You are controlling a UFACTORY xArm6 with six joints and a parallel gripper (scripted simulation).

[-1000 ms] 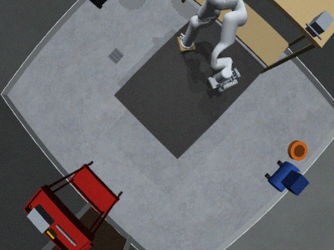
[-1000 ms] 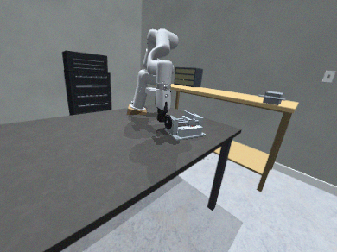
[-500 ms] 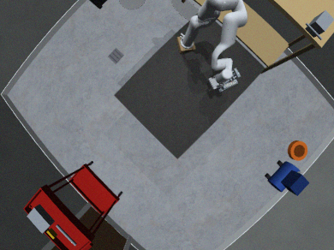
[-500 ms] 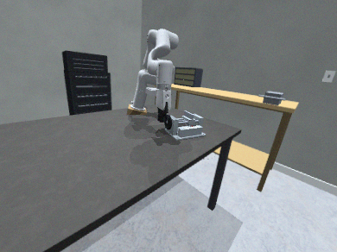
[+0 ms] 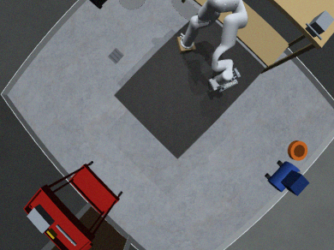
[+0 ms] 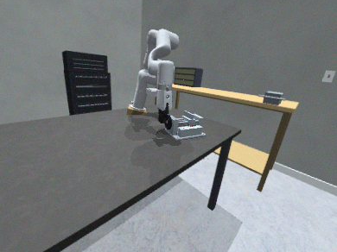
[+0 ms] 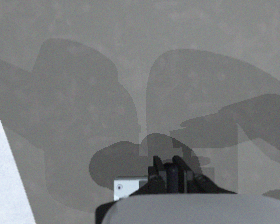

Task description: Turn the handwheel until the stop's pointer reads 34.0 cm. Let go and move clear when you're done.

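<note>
Now: hand 20 mm to the right of the handwheel, 10 mm short of it and 10 mm above it. Round my hand: upright knob: 10 mm to the left; sliding stop: 160 mm to the left, 70 mm ahead, 10 mm below.
</note>
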